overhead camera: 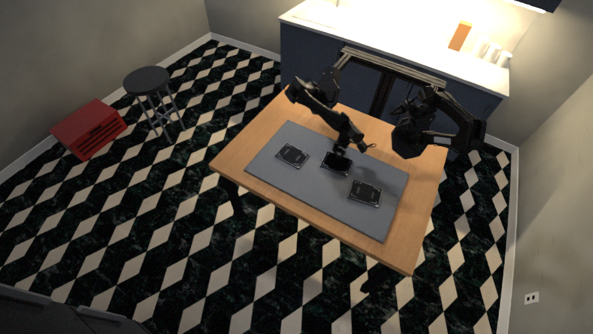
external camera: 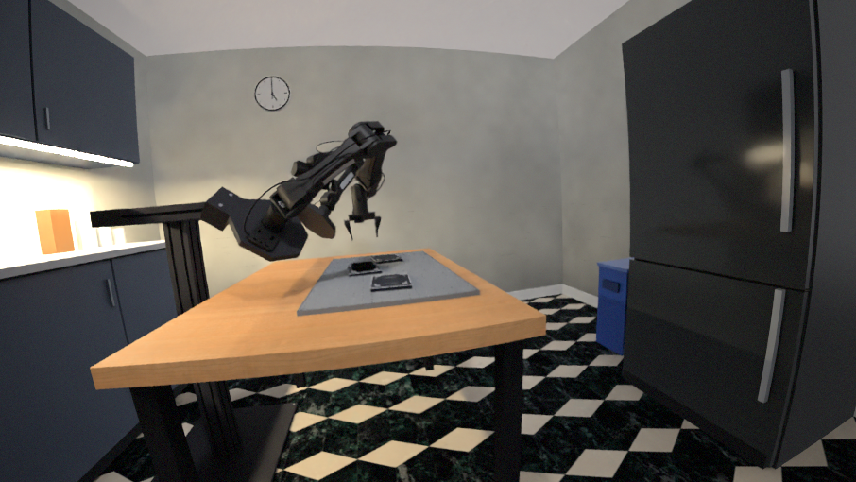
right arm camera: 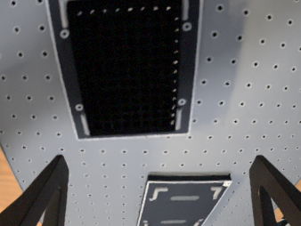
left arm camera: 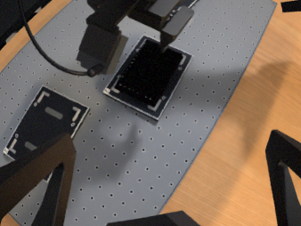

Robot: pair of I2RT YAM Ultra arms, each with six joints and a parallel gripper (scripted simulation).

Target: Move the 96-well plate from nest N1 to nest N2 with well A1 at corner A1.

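The black 96-well plate is 31 cm below my left hand, 18 cm to the right of it and 15 cm ahead of it.
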